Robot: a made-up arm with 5 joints.
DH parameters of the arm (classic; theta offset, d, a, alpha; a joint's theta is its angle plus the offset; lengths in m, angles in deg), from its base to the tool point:
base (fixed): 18.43 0 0.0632 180
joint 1: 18.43 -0.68 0.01 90
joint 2: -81.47 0 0.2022 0
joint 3: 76.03 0 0.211 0
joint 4: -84.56 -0.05 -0.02 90
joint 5: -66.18 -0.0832 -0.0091 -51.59
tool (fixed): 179.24 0.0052 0 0
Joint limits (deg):
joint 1: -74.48..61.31
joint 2: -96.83..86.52
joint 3: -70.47..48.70
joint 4: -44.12..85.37
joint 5: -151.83..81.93
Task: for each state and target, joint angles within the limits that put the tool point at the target. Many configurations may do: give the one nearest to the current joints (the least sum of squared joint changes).
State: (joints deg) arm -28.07 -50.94 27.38 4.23 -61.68
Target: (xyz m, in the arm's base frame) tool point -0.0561 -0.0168 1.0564
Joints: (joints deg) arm 4.14 -71.78 -3.73 -5.06 -60.03
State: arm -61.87 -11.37 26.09 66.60 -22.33
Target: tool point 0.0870 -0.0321 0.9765
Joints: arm -73.25 -67.76 -5.51 71.80 -23.91
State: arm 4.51 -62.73 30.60 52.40 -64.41
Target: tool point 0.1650 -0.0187 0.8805
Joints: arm -3.85 -58.33 31.42 51.16 -63.83
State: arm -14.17 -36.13 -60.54 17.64 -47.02
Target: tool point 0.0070 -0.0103 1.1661
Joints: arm 14.77 -21.70 -69.16 2.74 -43.28
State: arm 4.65 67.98 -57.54 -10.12 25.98
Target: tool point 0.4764 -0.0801 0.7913
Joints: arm 8.01 33.59 -30.14 12.89 27.24
